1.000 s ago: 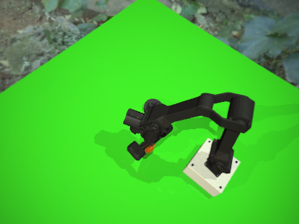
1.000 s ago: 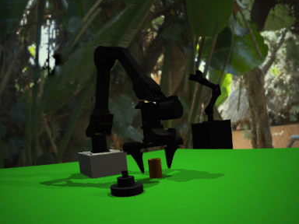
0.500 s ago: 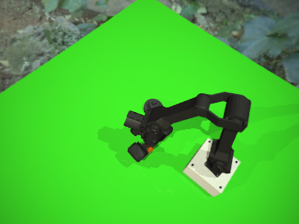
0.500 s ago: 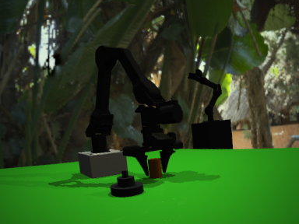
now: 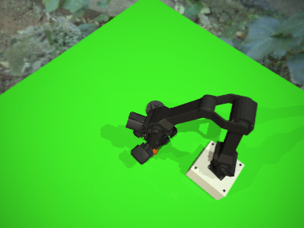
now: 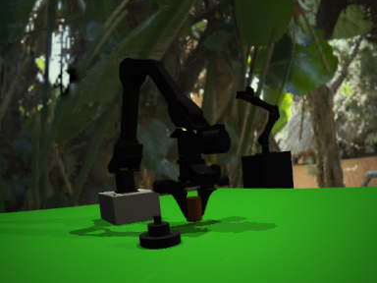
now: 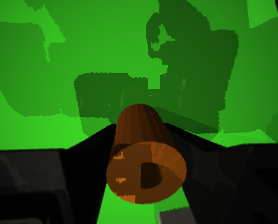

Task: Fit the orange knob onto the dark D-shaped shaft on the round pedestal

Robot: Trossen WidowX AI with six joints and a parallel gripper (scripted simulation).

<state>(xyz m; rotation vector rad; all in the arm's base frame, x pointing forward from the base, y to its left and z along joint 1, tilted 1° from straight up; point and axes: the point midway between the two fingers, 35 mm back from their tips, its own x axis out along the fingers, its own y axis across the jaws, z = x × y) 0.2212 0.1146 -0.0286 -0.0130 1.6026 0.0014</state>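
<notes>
My gripper tip is 140 mm to the left of the pedestal, 120 mm short of it and 10 mm below it. Round my gripper tip: orange knob 20 mm above.
</notes>
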